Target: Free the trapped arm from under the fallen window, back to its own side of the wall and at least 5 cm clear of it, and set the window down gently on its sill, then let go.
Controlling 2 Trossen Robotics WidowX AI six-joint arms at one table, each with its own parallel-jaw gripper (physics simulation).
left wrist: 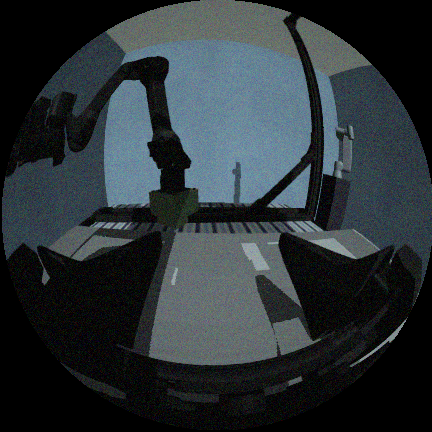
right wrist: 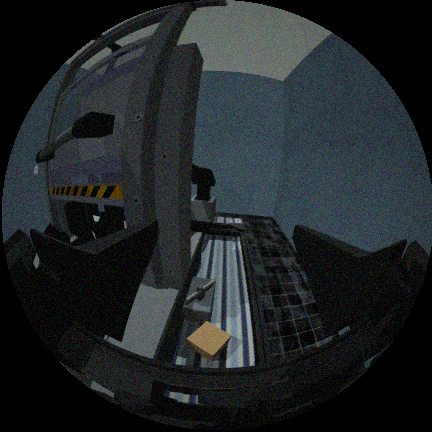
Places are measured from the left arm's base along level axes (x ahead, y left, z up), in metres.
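Where they show: left gripper, fingertip midpoint: (left wrist: pixel 221 239); right gripper, fingertip midpoint: (right wrist: pixel 228 229); left arm's base at its link origin: (right wrist: pixel 202 197); right arm's base at its link origin: (left wrist: pixel 172 189).
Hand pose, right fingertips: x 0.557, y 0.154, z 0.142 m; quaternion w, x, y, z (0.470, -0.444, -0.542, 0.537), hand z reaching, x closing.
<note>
Things, the pixels of their centre, and the offset from my right fingertips. "pt": a spot on its surface instead. Level surfaces: height alone.
- window at a spot on its surface: (right wrist: pixel 87 167) pt dx -0.061, dy -0.228, dz +0.036 m
- dark handle at a spot on its surface: (right wrist: pixel 95 125) pt dx -0.028, dy -0.162, dz +0.089 m
- grey board at its surface level: dz -0.159 m
- tan block at the middle of its body: (right wrist: pixel 208 341) dx -0.012, dy -0.007, dz -0.225 m
- striped cloth at its surface level: dz -0.250 m
The window (right wrist: pixel 87 167), with a black-and-yellow striped lower edge and a dark handle (right wrist: pixel 95 125), stands upright in its grey wall frame (right wrist: pixel 165 155) at the left of the right wrist view. Dark parts of the trapped left arm (right wrist: pixel 82 217) show in the gap under the striped edge; whether they touch it cannot be told. My left gripper (left wrist: pixel 221 239) is open and empty, pointing over the grey board (left wrist: pixel 215 300). My right gripper (right wrist: pixel 228 229) is open and empty, in front of the frame's near side and apart from the handle. The window does not show in the left wrist view.
The right arm (left wrist: pixel 160 100) rises from a green block (left wrist: pixel 172 205) in the left wrist view. A dark post (left wrist: pixel 316 125) with a brace stands right. In the right wrist view, a tan block (right wrist: pixel 209 339) and a grey piece with a rod (right wrist: pixel 200 295) lie on striped cloth (right wrist: pixel 232 280) beside a dark grid (right wrist: pixel 285 280).
</note>
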